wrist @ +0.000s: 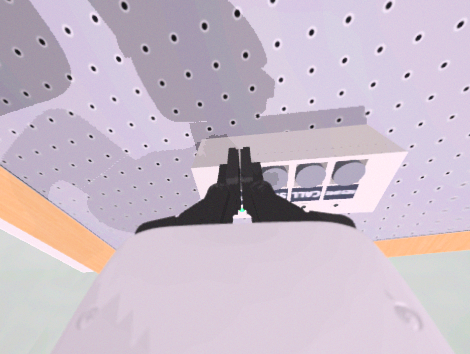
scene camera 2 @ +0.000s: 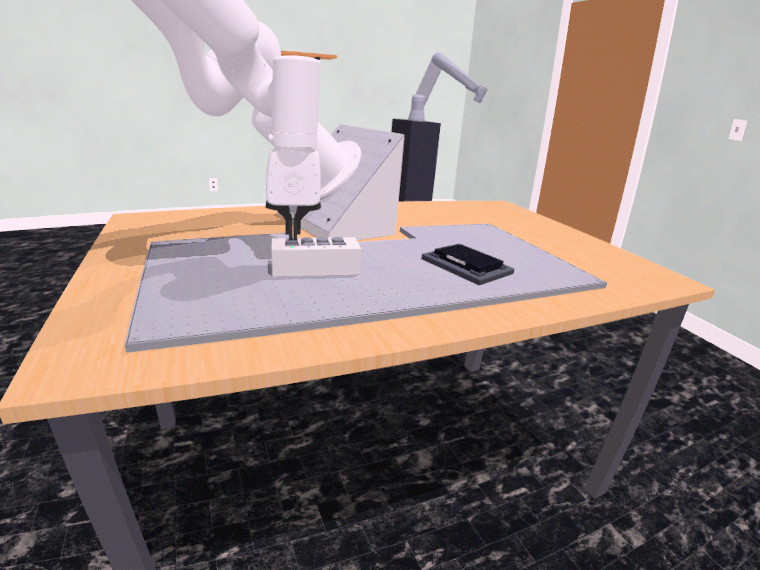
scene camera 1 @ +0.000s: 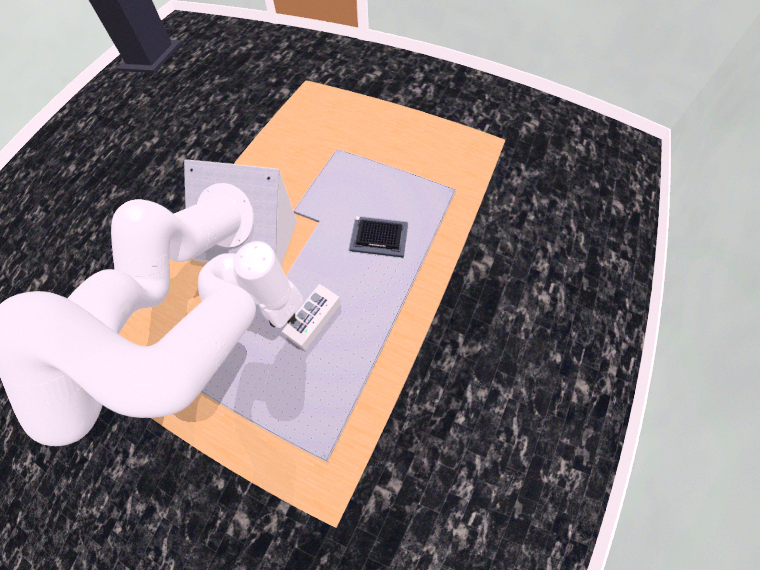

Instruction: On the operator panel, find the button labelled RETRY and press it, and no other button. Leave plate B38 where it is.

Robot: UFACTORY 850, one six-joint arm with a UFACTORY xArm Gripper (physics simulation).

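The white operator panel (scene camera 1: 323,329) (scene camera 2: 316,262) (wrist: 295,145) has a row of round grey buttons. In the wrist view the far right button (wrist: 348,172) has a label that seems to read RESUME, and the button beside it (wrist: 310,175) has one starting with CALL. My gripper (scene camera 2: 293,238) (wrist: 240,163) is shut and empty, its tips down at the end button, which they hide in the wrist view. That button's label is hidden; I cannot read RETRY. A small green light (scene camera 1: 306,331) (scene camera 2: 292,246) (wrist: 242,210) glows at that end. The black plate (scene camera 1: 379,234) (scene camera 2: 469,257) sits in a dark holder; its label is unreadable.
The panel and holder stand on a grey perforated board (scene camera 1: 362,343) (scene camera 2: 233,312) on the wooden table (scene camera 1: 392,116) (scene camera 2: 368,352). The arm's slanted grey mount (scene camera 1: 263,196) (scene camera 2: 374,202) stands behind the panel. Another small arm (scene camera 2: 429,79) stands on a dark pedestal (scene camera 2: 419,159) in the background.
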